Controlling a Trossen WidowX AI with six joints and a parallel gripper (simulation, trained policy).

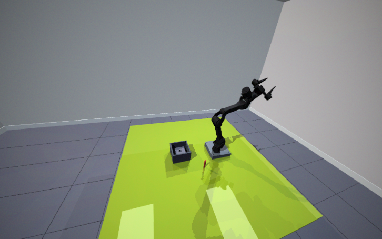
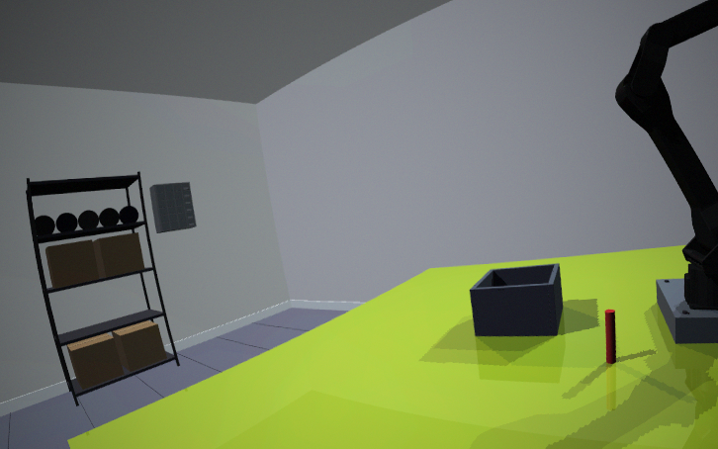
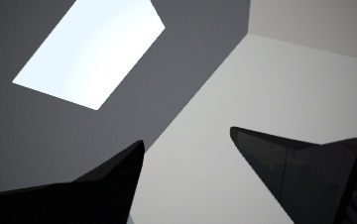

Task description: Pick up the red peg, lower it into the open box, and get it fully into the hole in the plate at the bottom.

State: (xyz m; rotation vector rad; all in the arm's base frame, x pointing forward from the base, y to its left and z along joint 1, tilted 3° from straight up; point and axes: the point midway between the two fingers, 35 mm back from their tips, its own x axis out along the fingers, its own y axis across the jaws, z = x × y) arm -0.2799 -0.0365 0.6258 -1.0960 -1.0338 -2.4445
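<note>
The red peg is 48 cm ahead of my gripper tip, 16 cm to the left of it and 64 cm below it. The rest, counted from my gripper tip: dark box 67 cm ahead, 65 cm below.
</note>
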